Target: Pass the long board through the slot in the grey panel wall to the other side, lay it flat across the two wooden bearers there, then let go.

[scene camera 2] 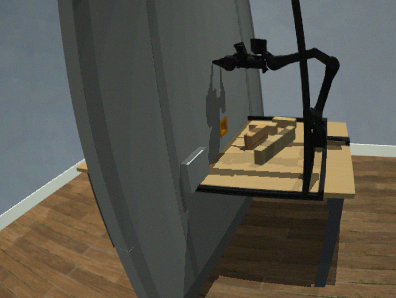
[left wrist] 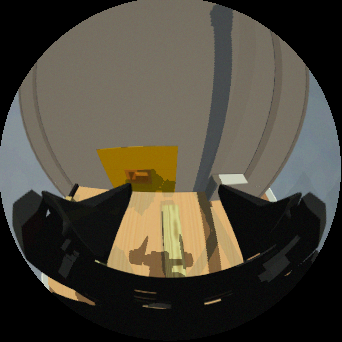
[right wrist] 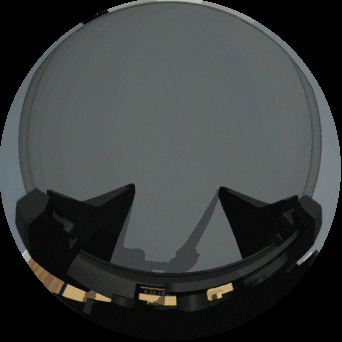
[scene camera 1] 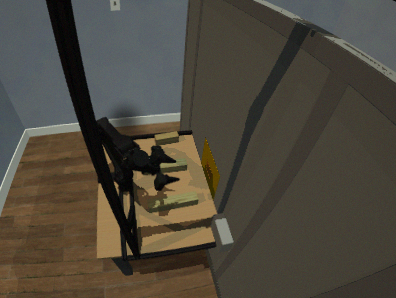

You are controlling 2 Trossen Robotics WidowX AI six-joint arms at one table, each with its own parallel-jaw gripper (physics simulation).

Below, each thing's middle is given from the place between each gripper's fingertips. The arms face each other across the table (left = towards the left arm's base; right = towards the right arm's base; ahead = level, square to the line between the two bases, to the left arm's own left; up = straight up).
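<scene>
Taking the grey block (scene camera 2: 195, 167) as my reference, I find my right hand 4 cm to the right of it, 34 cm past it and 34 cm above it.
My left gripper is 20 cm to the left of the grey block; it is also 22 cm past the block and 21 cm above it.
</scene>
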